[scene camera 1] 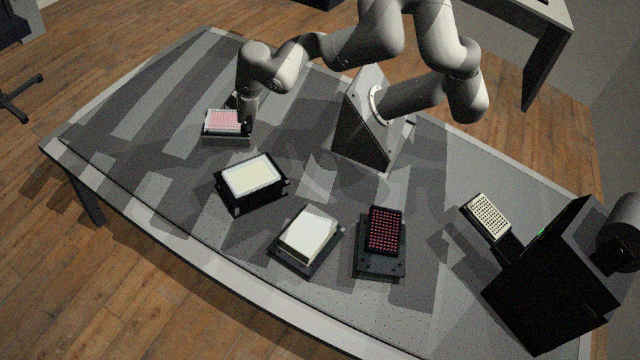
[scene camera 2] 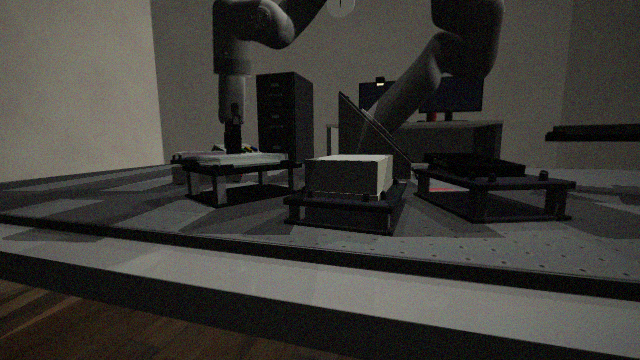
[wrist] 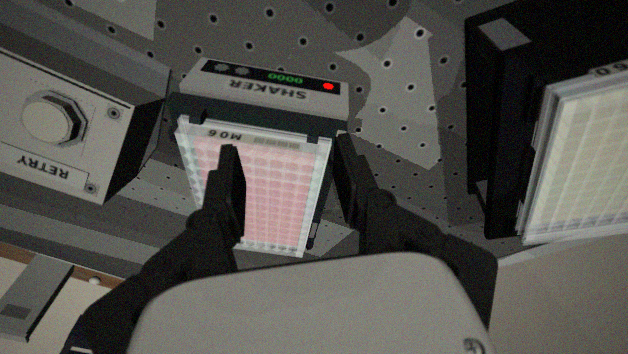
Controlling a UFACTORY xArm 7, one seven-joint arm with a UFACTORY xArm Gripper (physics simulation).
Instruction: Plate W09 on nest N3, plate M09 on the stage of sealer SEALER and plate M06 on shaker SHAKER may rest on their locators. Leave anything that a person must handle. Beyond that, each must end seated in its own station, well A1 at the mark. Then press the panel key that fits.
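Observation:
Clear plate M06 with pink wells (scene camera 1: 222, 121) (wrist: 280, 195) lies on the shaker (scene camera 1: 226, 141) (wrist: 265, 92), between small dark corner tabs. My gripper (scene camera 1: 245, 124) (scene camera 2: 233, 145) (wrist: 288, 158) is partly open with nothing held. In the wrist view one finger overlaps the pink wells and the other stands just past the plate's right edge; exact finger height is unclear. A pale yellow plate (scene camera 1: 251, 175) (wrist: 580, 165) lies on a black nest; its label is partly cut off. A pale plate (scene camera 1: 485, 216) lies on the stage of the black sealer (scene camera 1: 545, 295). Whether plates are fully seated is unclear.
The panel (wrist: 115, 150) with a white RETRY key (wrist: 47, 120) stands beside the shaker. The shaker shows green zeros and a red light. A cream box (scene camera 1: 307, 234) (scene camera 2: 345, 175) and a dark plate with red wells (scene camera 1: 384, 230) stand on nests near the front.

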